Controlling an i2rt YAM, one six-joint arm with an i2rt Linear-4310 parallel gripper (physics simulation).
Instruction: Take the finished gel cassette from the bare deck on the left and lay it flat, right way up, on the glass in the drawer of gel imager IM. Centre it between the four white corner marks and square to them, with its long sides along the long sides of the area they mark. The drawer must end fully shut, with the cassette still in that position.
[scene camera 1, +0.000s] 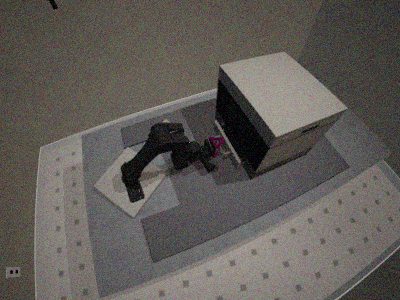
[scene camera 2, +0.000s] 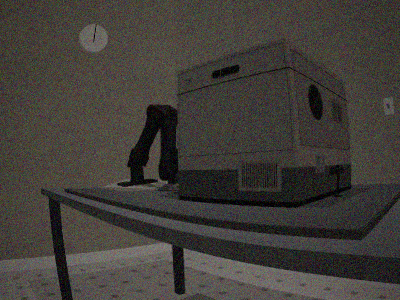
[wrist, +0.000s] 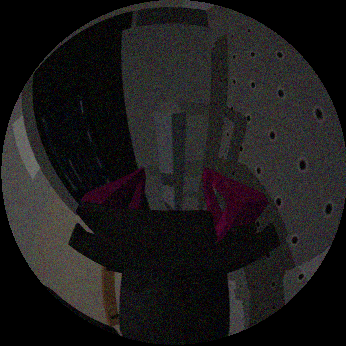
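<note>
The gel imager IM (scene camera 1: 282, 95) (scene camera 2: 235, 122) is a big pale box. Its dark front opening (scene camera 1: 240, 132) (wrist: 80, 110) faces the arm. The drawer's grey front panel (wrist: 150, 65) stands at the foot of that front, and its pale top edge shows in scene camera 1. I cannot tell whether the drawer is fully shut. My gripper (wrist: 173, 171) (scene camera 1: 218, 145) is open, its magenta fingertips apart on either side of the pale bar handle (wrist: 164, 142) in the wrist view, with nothing held. The cassette, the glass and the corner marks do not show.
The black arm (scene camera 1: 145, 157) (scene camera 2: 144, 140) stands on a white base plate (scene camera 1: 107, 185) left of the imager. Grey mats (scene camera 1: 200, 225) lie on the table around it. A brown-orange strip (wrist: 109, 297) shows at the lower left of the wrist view.
</note>
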